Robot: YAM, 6 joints.
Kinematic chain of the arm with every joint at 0, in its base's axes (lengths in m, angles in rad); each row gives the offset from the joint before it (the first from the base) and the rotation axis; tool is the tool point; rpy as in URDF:
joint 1: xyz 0 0 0.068 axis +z
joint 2: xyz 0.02 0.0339 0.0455 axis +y
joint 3: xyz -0.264 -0.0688 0 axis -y
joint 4: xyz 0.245 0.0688 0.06 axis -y
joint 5: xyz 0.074 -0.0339 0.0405 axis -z
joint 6: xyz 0.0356 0 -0.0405 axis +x
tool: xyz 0 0 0 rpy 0 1.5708 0
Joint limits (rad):
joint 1: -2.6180..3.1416
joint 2: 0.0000..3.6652
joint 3: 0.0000..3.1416
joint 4: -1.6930..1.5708
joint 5: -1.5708..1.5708
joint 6: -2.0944..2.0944
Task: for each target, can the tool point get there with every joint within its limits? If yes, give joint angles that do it. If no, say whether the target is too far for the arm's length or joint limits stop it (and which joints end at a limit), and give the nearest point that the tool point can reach.
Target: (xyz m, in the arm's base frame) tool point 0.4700 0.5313 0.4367
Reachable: no: too far | nearest point 0.3887 0.4394 0.3792 | short by 0.136 m
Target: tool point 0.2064 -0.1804 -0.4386
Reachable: no: joint limits stop it (at a limit: joint 2) | nearest point 0.2037 -0.1780 -0.3797 | short by 0.059 m
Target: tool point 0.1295 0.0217 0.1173
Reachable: yes | joints 0.4296 1.7735 0.4971 -1.3991 1.2895 -1.6172
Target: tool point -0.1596 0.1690 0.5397
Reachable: yes | joints -0.9253 0.5664 2.3423 -1.1605 0.8126 1.1866
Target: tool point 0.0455 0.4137 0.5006
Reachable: yes | joints -1.7018 0.3691 2.1055 0.8183 0.2537 -0.4010
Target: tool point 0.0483 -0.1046 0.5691
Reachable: yes | joints -1.3959 1.0005 1.3630 0.9271 -0.9713 -1.0591
